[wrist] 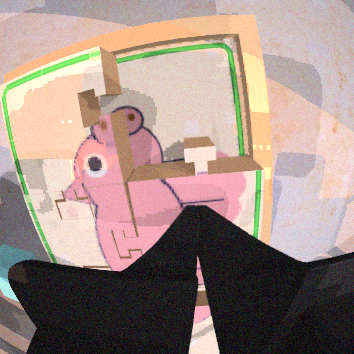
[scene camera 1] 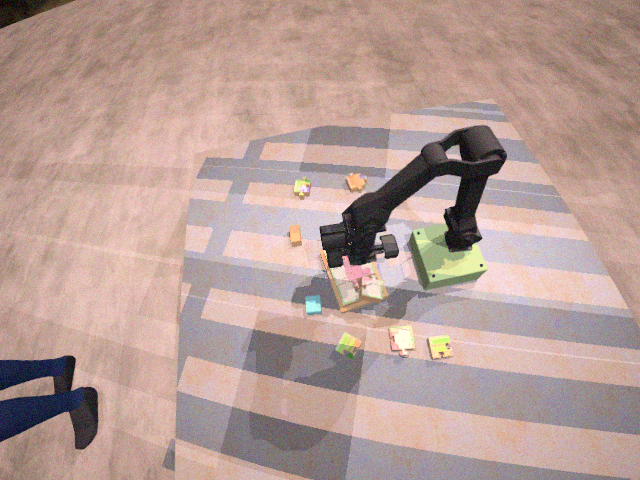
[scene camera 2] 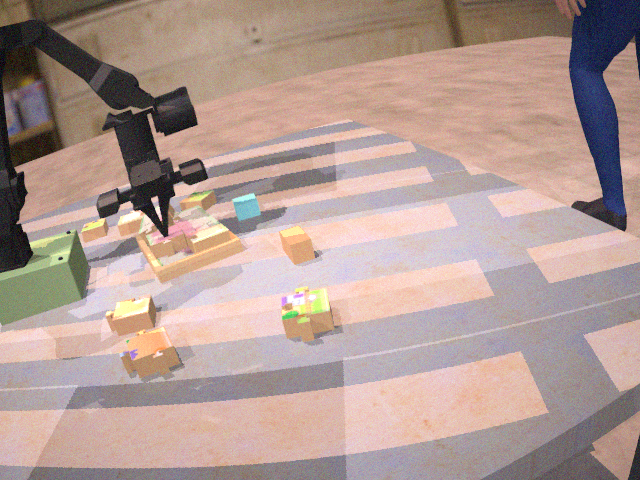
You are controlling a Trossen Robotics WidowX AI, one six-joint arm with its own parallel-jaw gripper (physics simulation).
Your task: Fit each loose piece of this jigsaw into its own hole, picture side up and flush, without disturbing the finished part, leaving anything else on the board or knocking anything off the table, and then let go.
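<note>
The jigsaw board [scene camera 1: 364, 303] [scene camera 2: 201, 261] [wrist: 258, 100] has a wooden rim and a pink animal picture. In the wrist view an open hole [wrist: 190, 85] shows at the top right corner. A pink piece [wrist: 215, 187] lies beside it. A pale corner piece [scene camera 1: 372, 290] at the board's near end looks slightly askew. My gripper [scene camera 2: 165, 235] [wrist: 194, 214] is shut and empty, its tips at or just above the pink picture; contact is unclear. A cream-and-pink loose piece [scene camera 1: 401, 338] [scene camera 2: 130, 224] lies off the board, picture side up.
Other jigsaw pieces lie around: green [scene camera 1: 348, 345], yellow-green [scene camera 1: 439, 347], multicoloured [scene camera 1: 302, 187] [scene camera 2: 306, 311], orange [scene camera 1: 355, 181] [scene camera 2: 149, 348] and cream [scene camera 2: 133, 314]. A cyan block [scene camera 1: 313, 304] [scene camera 2: 246, 206] and an orange block [scene camera 1: 295, 235] [scene camera 2: 297, 245] stand near the board. The arm stands on a green base [scene camera 1: 447, 266].
</note>
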